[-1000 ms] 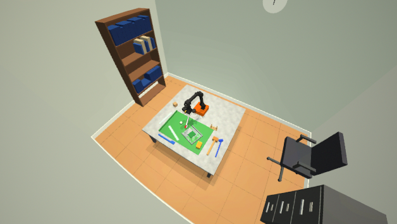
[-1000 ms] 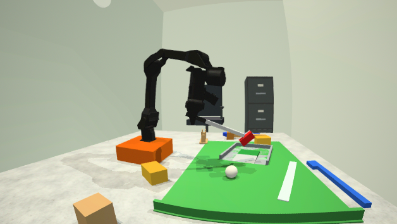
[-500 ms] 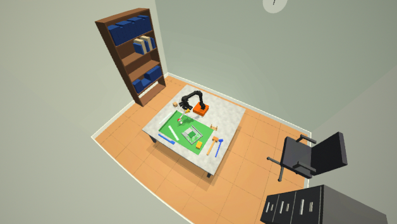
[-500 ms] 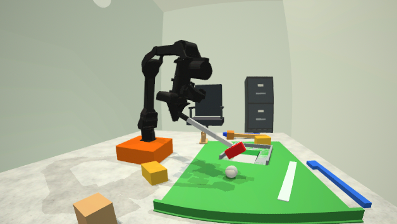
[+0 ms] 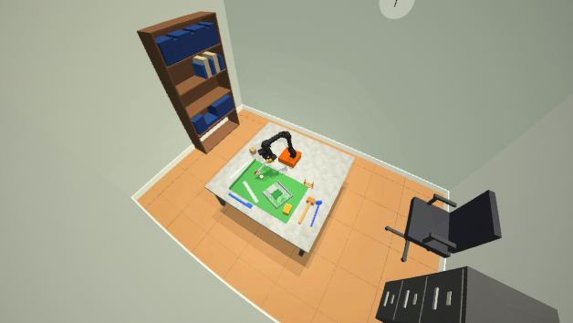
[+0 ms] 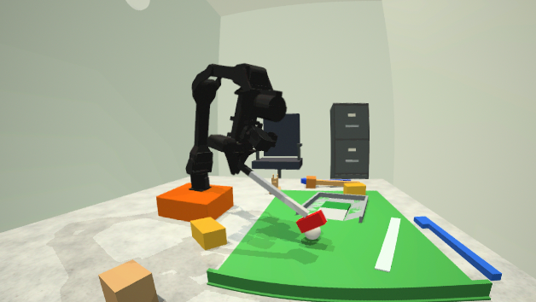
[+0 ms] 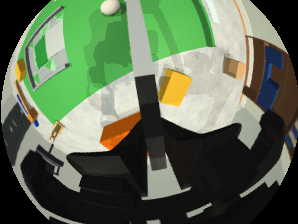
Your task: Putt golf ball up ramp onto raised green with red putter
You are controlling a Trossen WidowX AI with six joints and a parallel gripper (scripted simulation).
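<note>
Now: the red putter 11 cm ahead of my gripper tip, 3 cm below it and 1 cm to the right of it. Round my gripper tip: white golf ball: 20 cm ahead, 14 cm below, 1 cm to the left; then green mat: 25 cm ahead, 16 cm to the left, 16 cm below; then tan block: 33 cm to the right, 14 cm below, 2 cm behind.
</note>
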